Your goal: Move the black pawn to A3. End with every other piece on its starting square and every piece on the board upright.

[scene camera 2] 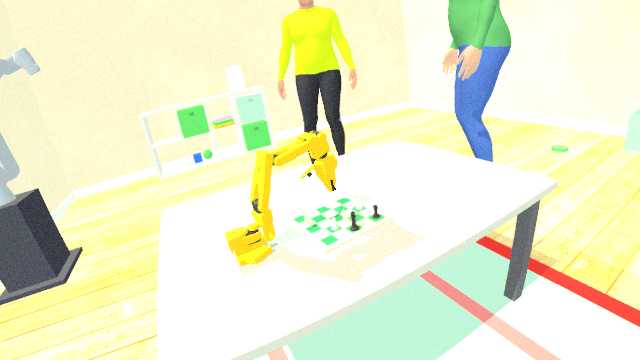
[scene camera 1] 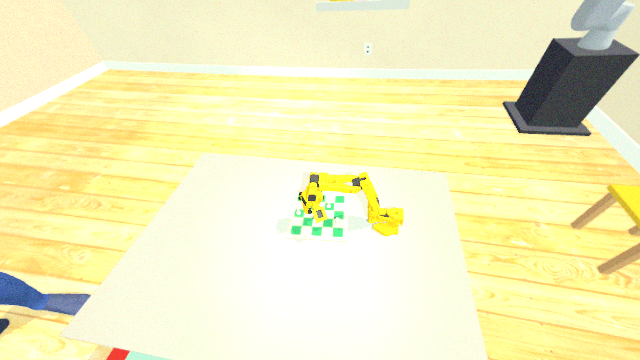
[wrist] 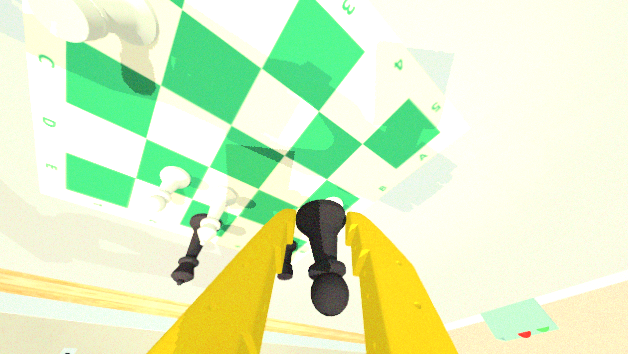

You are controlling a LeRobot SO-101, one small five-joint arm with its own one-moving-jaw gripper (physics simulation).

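Pixels of known places: end effector, tool point: (scene camera 2: 331, 190) (wrist: 294, 222); arm's base, origin of the base link: (scene camera 2: 259, 249) (scene camera 1: 380, 222).
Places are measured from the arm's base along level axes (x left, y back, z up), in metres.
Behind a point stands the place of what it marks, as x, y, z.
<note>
The gripper (scene camera 2: 332, 187) {0.038, -0.243, 0.077} (wrist: 321, 218) {0.038, -0.243, 0.077} is shut on the black pawn (wrist: 327, 260) {0.047, -0.248, 0.093}; the yellow jaws press on both sides of its base. It holds the pawn above the table, over the far part of the board in scene view 2. The chessboard (scene camera 1: 316, 239) {0.108, -0.220, 0.004} (wrist: 50, 90) {-0.025, -0.132, 0.006} lies flat on the table. The green square A3 (wrist: 314, 45) {0.080, -0.221, 0.006} shows near the wrist view's top, beside its printed 3, with no piece on it. In scene view 1 the gripper covers part of the board, and the pawn cannot be made out.
A tall black piece (scene camera 2: 354, 222) {-0.085, -0.237, 0.027} (wrist: 189, 252) {-0.078, -0.235, 0.037} and a shorter black piece (scene camera 2: 376, 212) {-0.072, -0.316, 0.021} (wrist: 286, 262) {-0.063, -0.314, 0.028} stand on the board. White pieces (wrist: 172, 181) {-0.039, -0.200, 0.016} (wrist: 216, 215) {-0.037, -0.234, 0.029} (wrist: 107, 22) {0.037, -0.161, 0.030} stand there too. Another white piece (wrist: 336, 201) {0.013, -0.307, 0.010} is partly hidden behind the pawn.
</note>
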